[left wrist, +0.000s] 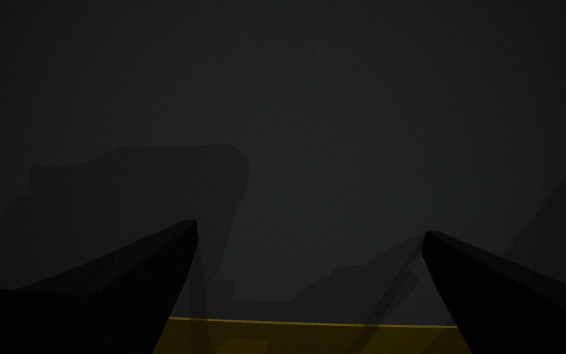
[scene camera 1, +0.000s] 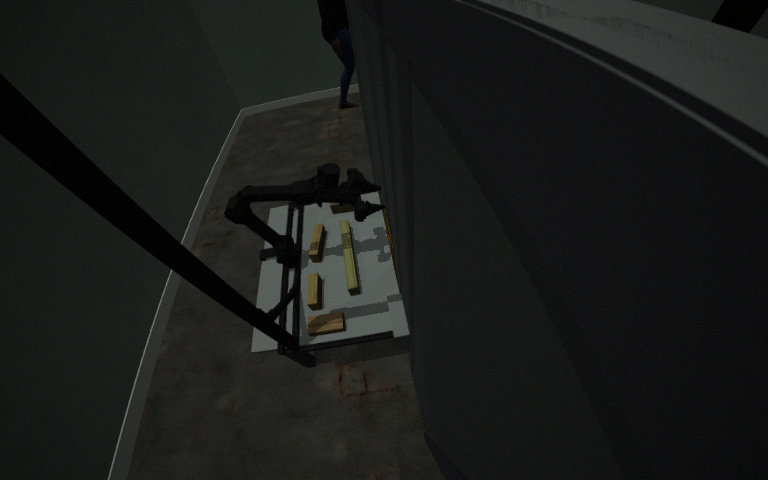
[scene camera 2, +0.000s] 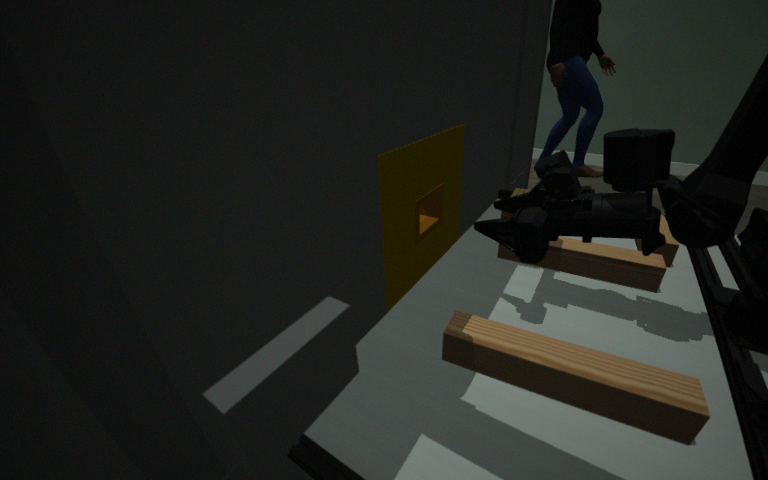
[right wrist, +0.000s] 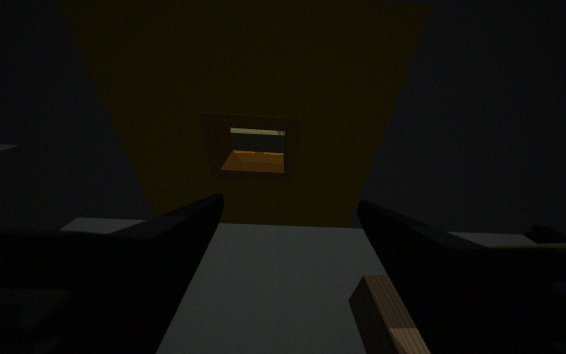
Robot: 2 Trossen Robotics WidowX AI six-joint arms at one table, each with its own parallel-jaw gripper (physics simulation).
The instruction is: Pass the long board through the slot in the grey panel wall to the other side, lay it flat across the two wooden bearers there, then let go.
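Places are measured from the left arm's base along level axes (x ahead, y left, z up), in centimetres.
Where they show: left gripper, between the fingertips: (left wrist: 311, 236) (scene camera 1: 383, 197); right gripper, between the fingertips: (scene camera 2: 484, 214) (right wrist: 292, 203); left arm's base, origin of its link: (scene camera 1: 291, 262); right arm's base, origin of its link: (scene camera 2: 759, 337).
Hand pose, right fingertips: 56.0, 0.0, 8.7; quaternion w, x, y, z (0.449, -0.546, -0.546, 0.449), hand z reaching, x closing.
Observation:
Things, the pixels of their top centre, and the offset from my right fingertips, as dx, dy, dz. "spot": a spot on its surface instead.
- long yellowish board, centre of its top: (right wrist: 272, 132) (scene camera 1: 347, 251) -30.1, -2.5, -4.5
- yellow patch, a spot on its surface: (right wrist: 270, 65) spot: -7.6, -2.0, +7.7
- bearer, a spot on its surface: (right wrist: 372, 310) spot: +3.2, +6.4, -7.1
- wooden block, centre of its top: (scene camera 2: 656, 226) +25.4, +23.8, -6.2
The long yellowish board (scene camera 1: 350, 260) lies on the table in scene camera 1, roughly parallel to the grey panel wall (scene camera 1: 481, 254) (scene camera 2: 254, 141). The slot opens in a yellow patch (scene camera 2: 402, 181) (right wrist: 270, 65) on the wall. Two wooden bearers (scene camera 2: 574, 367) (scene camera 2: 606, 263) lie on the table in scene camera 2; part of one bearer (right wrist: 372, 310) shows in the right wrist view. My left gripper (scene camera 1: 381, 197) (left wrist: 311, 236) is open and empty, close to the wall and above the table, apart from the board. My right gripper (scene camera 2: 485, 212) (right wrist: 292, 203) is open and empty, facing the slot.
In scene camera 1, wooden blocks (scene camera 1: 317, 243) (scene camera 1: 313, 290) (scene camera 1: 325, 323) lie left of and below the board, and another block (scene camera 1: 341, 208) is partly hidden by the left arm. Another wooden block (scene camera 2: 669, 240) lies behind the far bearer. A person (scene camera 1: 346, 56) (scene camera 2: 577, 84) stands beyond the table.

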